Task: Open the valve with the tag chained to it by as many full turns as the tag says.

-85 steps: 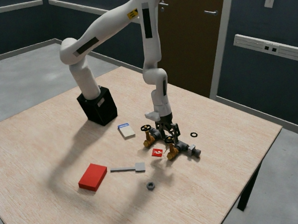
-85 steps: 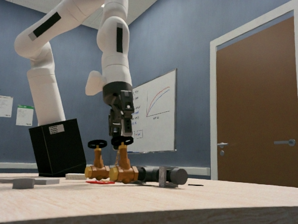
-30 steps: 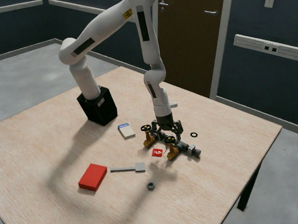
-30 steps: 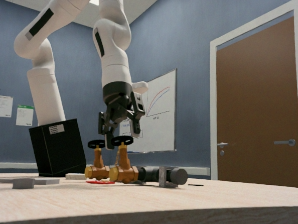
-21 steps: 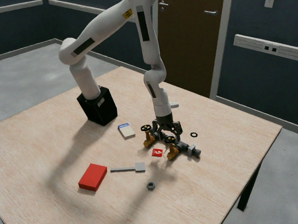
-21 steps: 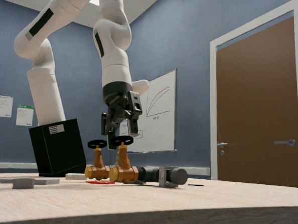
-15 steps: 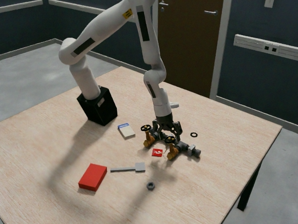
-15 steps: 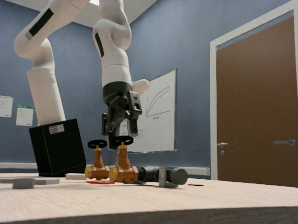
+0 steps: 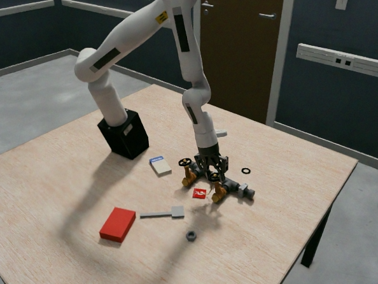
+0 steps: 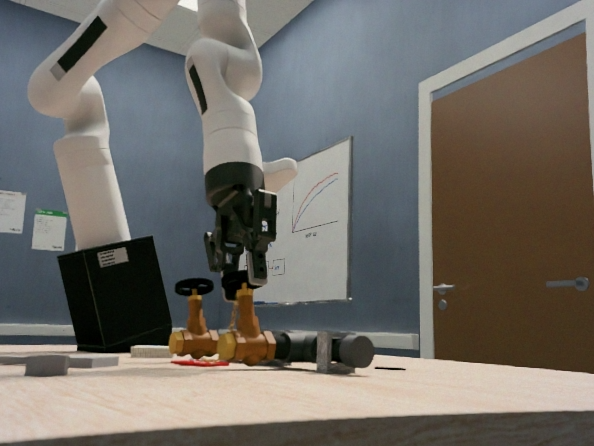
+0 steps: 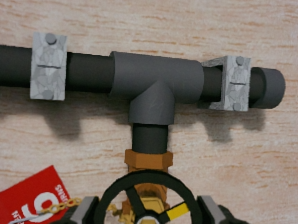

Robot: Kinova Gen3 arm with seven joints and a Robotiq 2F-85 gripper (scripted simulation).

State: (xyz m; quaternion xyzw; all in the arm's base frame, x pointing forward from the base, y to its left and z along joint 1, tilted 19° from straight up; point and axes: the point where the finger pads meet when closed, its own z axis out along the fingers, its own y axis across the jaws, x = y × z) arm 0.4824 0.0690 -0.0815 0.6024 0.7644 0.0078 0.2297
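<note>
Right now the red tag is 6 cm behind my hand, 3 cm to the right of it and 10 cm below it. Also, from my hand: red block 13 cm behind, 35 cm to the right, 8 cm below; white card box 29 cm behind, 3 cm to the right, 9 cm below; grey t-shaped tool 6 cm behind, 19 cm to the right, 9 cm below.
</note>
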